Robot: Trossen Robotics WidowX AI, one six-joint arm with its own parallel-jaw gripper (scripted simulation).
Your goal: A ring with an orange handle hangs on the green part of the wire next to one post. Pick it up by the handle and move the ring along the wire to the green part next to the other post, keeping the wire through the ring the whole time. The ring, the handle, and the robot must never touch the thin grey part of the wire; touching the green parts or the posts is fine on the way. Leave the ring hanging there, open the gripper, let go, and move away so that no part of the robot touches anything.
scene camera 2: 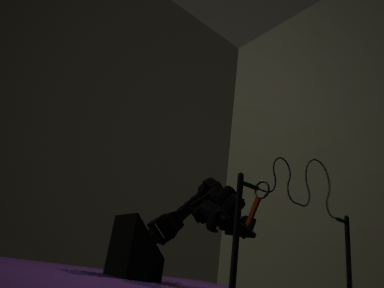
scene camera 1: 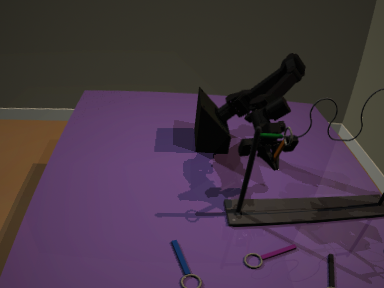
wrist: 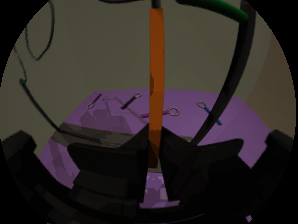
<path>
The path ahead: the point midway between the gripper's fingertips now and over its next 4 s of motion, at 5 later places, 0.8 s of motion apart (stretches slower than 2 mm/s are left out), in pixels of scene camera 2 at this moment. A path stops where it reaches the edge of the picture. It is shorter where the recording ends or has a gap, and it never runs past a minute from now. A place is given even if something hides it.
My gripper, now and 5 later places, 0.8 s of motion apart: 254, 236; 248, 234; 246, 239; 233, 232; 225, 227; 219, 224
</path>
